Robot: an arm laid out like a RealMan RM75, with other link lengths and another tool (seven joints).
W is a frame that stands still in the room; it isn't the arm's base.
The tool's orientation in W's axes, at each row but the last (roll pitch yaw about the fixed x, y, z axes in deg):
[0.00 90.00 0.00]
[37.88 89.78 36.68]
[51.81 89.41 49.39]
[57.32 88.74 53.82]
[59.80 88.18 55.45]
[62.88 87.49 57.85]
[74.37 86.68 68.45]
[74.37 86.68 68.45]
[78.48 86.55 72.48]
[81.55 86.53 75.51]
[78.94 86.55 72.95]
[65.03 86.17 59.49]
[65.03 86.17 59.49]
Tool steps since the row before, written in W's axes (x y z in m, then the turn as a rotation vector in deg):
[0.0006 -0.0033 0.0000 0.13 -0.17 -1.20]
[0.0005 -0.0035 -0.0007 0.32 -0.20 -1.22]
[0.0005 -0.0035 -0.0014 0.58 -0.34 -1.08]
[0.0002 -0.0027 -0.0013 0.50 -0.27 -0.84]
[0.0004 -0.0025 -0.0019 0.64 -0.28 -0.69]
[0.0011 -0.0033 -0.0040 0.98 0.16 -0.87]
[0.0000 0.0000 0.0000 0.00 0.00 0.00]
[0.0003 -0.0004 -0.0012 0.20 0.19 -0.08]
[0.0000 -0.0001 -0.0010 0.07 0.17 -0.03]
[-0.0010 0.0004 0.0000 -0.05 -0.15 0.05]
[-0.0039 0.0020 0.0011 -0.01 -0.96 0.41]
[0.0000 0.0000 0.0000 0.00 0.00 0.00]
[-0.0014 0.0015 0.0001 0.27 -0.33 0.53]
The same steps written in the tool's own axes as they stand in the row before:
[0.0000 -0.0033 0.0006 1.20 -0.17 0.13]
[0.0007 -0.0035 0.0006 1.22 -0.20 0.32]
[0.0014 -0.0035 0.0006 1.08 -0.32 0.59]
[0.0013 -0.0027 0.0003 0.84 -0.25 0.51]
[0.0018 -0.0025 0.0006 0.69 -0.25 0.65]
[0.0039 -0.0033 0.0013 0.90 0.21 0.94]
[0.0000 0.0000 0.0000 0.00 0.00 0.00]
[0.0012 -0.0004 0.0003 0.09 0.20 0.18]
[0.0010 -0.0002 0.0000 0.04 0.17 0.05]
[0.0000 0.0003 -0.0010 -0.06 -0.15 -0.03]
[-0.0011 0.0016 -0.0041 -0.46 -0.93 0.10]
[0.0000 0.0000 0.0000 0.00 0.00 0.00]
[-0.0001 0.0014 -0.0015 -0.54 -0.27 0.32]

